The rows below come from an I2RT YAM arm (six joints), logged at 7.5 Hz.
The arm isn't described. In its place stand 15 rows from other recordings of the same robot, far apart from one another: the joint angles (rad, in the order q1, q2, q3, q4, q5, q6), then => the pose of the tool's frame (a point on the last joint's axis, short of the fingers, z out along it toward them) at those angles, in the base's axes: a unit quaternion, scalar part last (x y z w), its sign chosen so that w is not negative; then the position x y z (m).
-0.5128 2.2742 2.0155 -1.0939 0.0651 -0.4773 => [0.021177 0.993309 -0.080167 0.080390 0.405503 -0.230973 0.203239]
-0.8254 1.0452 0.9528 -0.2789 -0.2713 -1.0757 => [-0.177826 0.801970 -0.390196 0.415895 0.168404 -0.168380 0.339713]
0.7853 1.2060 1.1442 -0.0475 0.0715 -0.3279 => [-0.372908 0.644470 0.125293 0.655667 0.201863 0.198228 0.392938]
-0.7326 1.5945 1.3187 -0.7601 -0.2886 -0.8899 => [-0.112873 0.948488 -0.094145 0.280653 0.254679 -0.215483 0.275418]
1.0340 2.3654 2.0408 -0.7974 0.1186 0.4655 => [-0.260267 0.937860 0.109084 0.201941 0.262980 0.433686 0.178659]
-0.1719 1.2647 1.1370 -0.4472 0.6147 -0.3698 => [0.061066 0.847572 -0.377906 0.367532 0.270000 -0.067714 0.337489]
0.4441 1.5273 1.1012 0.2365 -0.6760 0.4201 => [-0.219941 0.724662 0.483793 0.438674 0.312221 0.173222 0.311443]
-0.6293 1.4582 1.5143 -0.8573 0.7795 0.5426 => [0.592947 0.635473 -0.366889 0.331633 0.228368 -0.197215 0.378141]
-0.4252 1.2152 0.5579 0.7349 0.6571 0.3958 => [0.473694 0.494899 -0.229329 0.691446 0.228405 -0.127298 0.266715]
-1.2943 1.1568 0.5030 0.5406 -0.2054 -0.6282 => [0.178071 0.723590 -0.499377 0.441962 0.076030 -0.241334 0.241519]
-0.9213 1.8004 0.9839 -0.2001 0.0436 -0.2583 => [0.318611 0.907329 -0.169544 0.215632 0.209979 -0.279069 0.139949]
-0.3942 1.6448 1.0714 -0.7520 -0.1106 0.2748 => [0.318941 0.938261 0.047467 0.125259 0.282616 -0.113305 0.188167]
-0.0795 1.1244 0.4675 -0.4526 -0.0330 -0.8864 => [-0.385614 0.893754 -0.091925 0.209894 0.184962 -0.013557 0.151406]
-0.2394 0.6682 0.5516 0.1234 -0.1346 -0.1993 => [-0.033608 0.703919 -0.107781 0.701251 0.168583 -0.036230 0.308902]
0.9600 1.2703 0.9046 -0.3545 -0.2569 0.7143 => [-0.163159 0.890126 0.382054 0.187322 0.149515 0.229333 0.262577]
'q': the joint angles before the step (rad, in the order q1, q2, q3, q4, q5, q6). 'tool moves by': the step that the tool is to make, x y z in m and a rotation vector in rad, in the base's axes. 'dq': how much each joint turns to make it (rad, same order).
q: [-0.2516, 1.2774, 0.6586, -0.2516, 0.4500, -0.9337]
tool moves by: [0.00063, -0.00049, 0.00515, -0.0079, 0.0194, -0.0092]
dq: [0.0008, -0.0004, 0.0256, -0.0426, 0.0160, -0.0003]
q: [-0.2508, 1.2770, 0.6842, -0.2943, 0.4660, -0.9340]
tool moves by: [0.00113, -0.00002, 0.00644, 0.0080, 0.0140, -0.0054]
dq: [0.0011, 0.0000, 0.0324, -0.0519, 0.0007, 0.0087]
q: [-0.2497, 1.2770, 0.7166, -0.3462, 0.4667, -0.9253]
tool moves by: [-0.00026, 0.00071, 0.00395, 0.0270, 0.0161, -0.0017]
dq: [0.0004, 0.0000, 0.0252, -0.0549, -0.0164, 0.0168]
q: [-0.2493, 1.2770, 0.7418, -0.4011, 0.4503, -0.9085]
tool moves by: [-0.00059, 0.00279, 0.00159, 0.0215, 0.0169, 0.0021]
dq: [0.0091, 0.0000, 0.0144, -0.0435, -0.0096, 0.0171]
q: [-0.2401, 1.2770, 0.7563, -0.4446, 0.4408, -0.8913]
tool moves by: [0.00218, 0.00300, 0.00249, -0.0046, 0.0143, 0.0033]
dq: [0.0156, 0.0076, 0.0186, -0.0267, 0.0133, 0.0064]
